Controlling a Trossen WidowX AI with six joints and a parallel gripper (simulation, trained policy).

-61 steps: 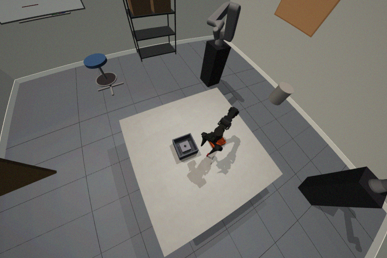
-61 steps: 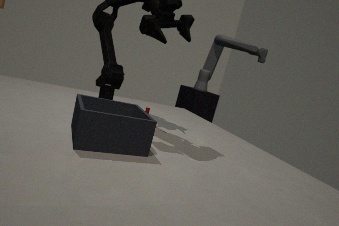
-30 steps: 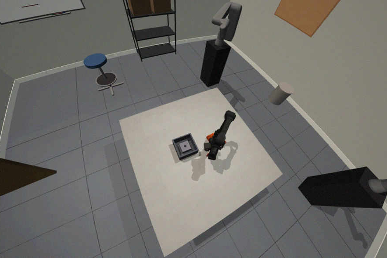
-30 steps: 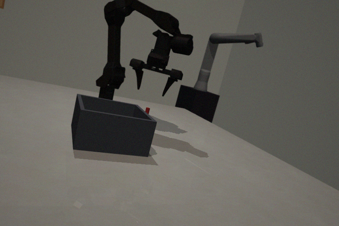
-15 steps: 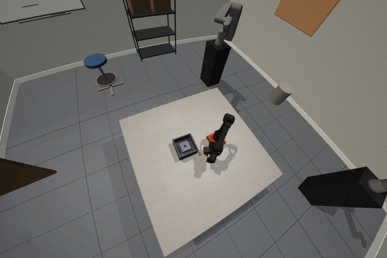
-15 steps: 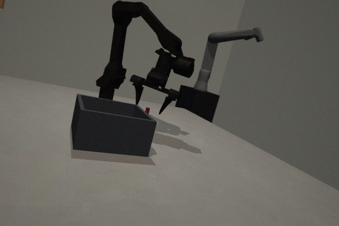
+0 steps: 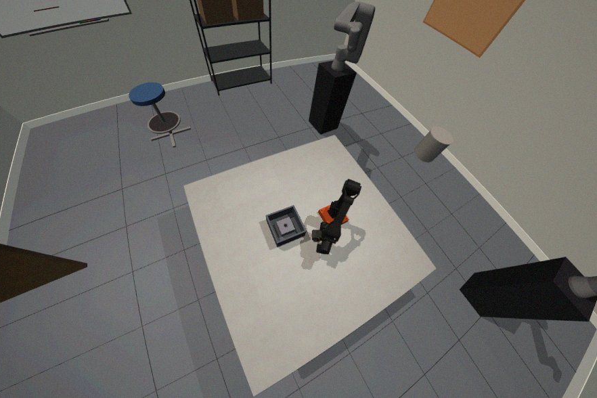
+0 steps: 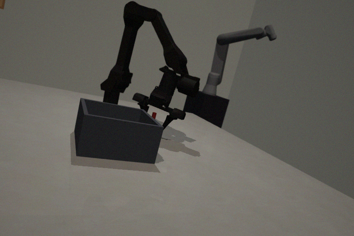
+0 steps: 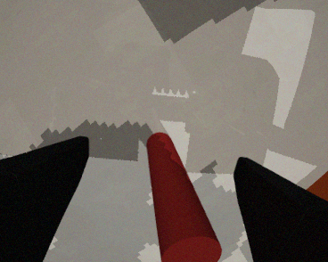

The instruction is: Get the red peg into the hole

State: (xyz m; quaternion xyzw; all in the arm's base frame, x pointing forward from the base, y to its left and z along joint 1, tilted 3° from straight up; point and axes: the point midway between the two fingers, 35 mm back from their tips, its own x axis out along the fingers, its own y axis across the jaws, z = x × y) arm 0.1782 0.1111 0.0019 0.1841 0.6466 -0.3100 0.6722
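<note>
Now: the red peg 20 mm above my gripper tip. From my gripper tip the other things lie so: dark box 150 mm ahead, 180 mm to the right, 10 mm above; then light grey plate 150 mm ahead, 180 mm to the right, 30 mm above.
</note>
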